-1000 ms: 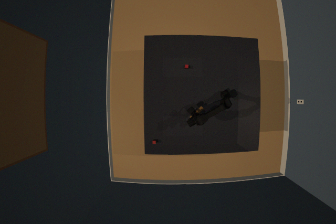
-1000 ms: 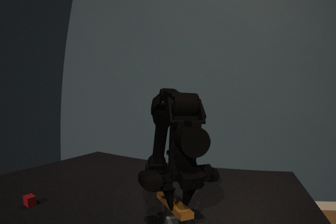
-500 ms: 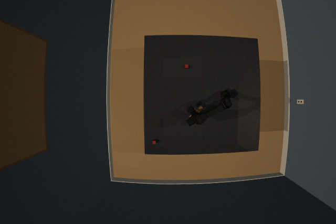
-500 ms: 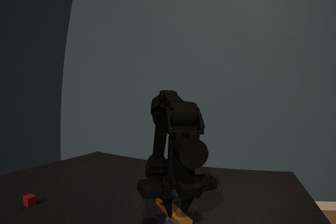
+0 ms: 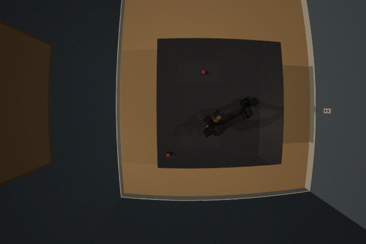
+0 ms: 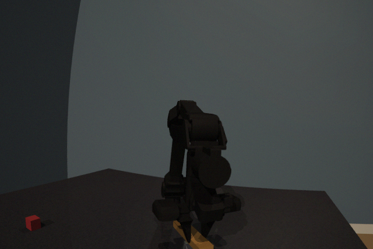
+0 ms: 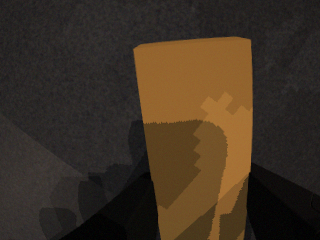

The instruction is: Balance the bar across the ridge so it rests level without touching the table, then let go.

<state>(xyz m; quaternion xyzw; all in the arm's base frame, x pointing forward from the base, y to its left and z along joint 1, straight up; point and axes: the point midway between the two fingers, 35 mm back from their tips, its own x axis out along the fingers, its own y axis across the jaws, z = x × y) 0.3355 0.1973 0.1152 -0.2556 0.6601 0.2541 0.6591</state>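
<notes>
Right now my gripper tip is 20 mm past the orange bar and 20 mm to the left of it.
</notes>
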